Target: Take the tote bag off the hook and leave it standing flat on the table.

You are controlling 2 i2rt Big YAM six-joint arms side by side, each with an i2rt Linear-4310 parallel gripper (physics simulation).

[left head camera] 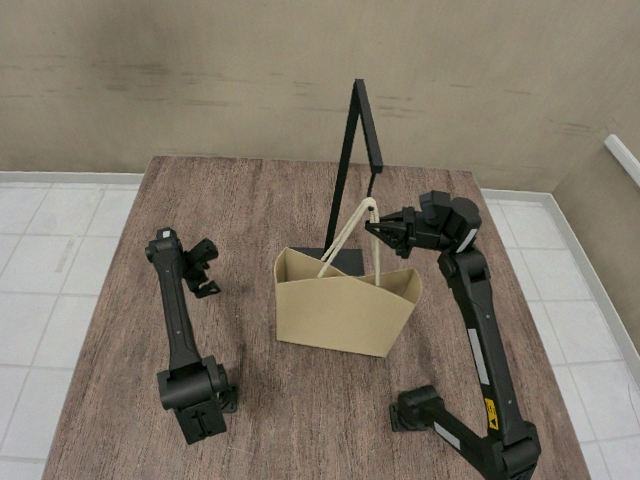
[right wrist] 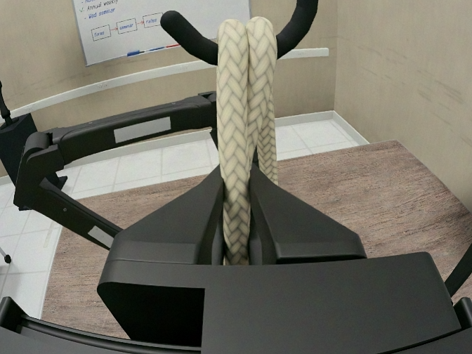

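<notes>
The beige tote bag (left head camera: 341,315) is upright below the hook (left head camera: 371,183) (right wrist: 192,42), its top gaping at both ends. Its cream rope handles (left head camera: 376,253) (right wrist: 234,100) loop over the curved bottom of the hook. Whether the bag's base touches the table is hard to tell. My right gripper (left head camera: 373,224) (right wrist: 236,174) comes in from the right and is shut on a handle strand just below the hook; another strand hangs beyond the fingers in the right wrist view. My left gripper (left head camera: 210,282) is open, low at the left, away from the bag.
A black stand (left head camera: 343,175) rises behind the bag and carries the hook on its overhanging arm. Its dark base (left head camera: 352,258) is partly hidden by the bag. The wooden table (left head camera: 248,206) ends in front of the back wall. A whiteboard (right wrist: 200,25) hangs on a wall.
</notes>
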